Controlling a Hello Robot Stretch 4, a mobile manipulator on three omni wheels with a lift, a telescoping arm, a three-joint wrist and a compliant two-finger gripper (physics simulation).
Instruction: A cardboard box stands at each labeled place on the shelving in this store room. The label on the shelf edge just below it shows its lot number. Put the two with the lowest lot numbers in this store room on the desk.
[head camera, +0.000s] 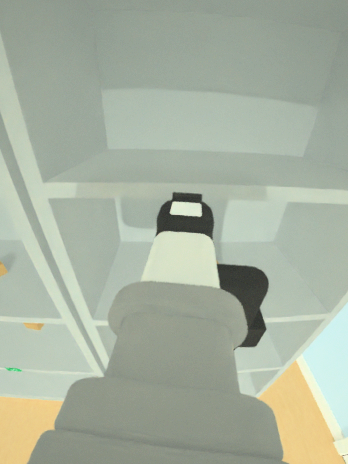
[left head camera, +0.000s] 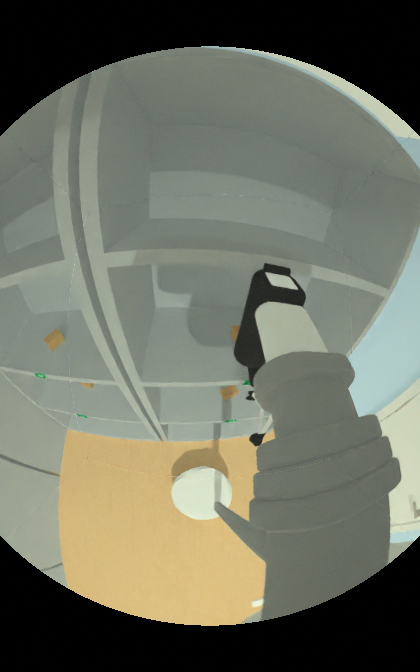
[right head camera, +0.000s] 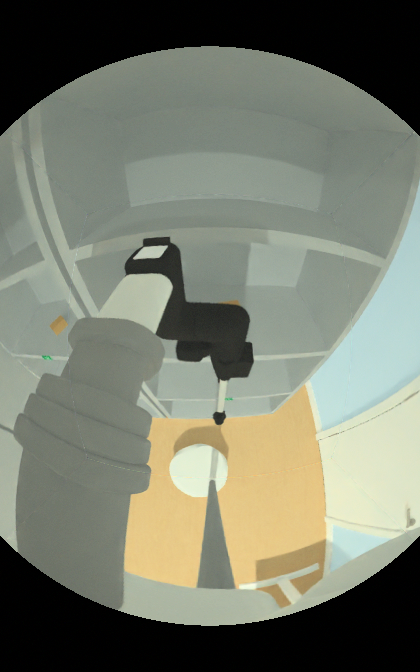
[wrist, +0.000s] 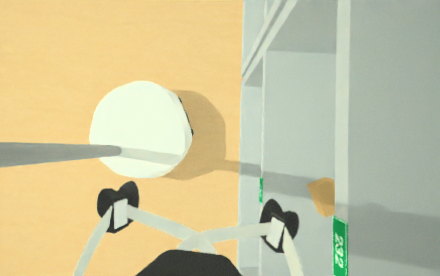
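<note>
My gripper is open and empty, pointing down just outside the shelf edge. A green label reading 232 is on that edge, beside the right fingertip in the wrist view. A cardboard box stands on the shelf above this label, mostly hidden by my wrist. A second box stands one shelf lower, with its label too small to read. In the left bay stand a box and a lower box. I cannot identify the desk.
A double upright divides the two shelf bays. A thick upper shelf edge runs close by the wrist. My white round base is on the wooden floor. A blue wall is at the right.
</note>
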